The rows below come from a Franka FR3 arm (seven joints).
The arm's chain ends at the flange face. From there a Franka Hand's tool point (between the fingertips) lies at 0.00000 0.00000 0.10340 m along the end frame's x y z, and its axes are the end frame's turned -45 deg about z.
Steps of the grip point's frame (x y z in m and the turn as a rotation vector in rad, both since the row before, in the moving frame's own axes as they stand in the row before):
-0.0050 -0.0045 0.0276 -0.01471 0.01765 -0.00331
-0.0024 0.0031 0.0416 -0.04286 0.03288 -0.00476
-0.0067 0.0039 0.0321 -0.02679 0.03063 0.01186
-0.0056 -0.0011 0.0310 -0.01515 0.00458 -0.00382
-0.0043 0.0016 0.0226 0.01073 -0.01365 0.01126
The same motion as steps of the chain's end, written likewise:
-0.0091 0.0006 0.0276 0.00208 0.02288 -0.00331
-0.0050 0.0032 0.0418 -0.00706 0.05356 -0.00476
-0.0062 0.0078 0.0322 0.00272 0.04060 0.01186
-0.0062 0.0024 0.0310 -0.00747 0.01395 -0.00382
-0.0001 0.0040 0.0226 -0.00206 -0.01724 0.01126

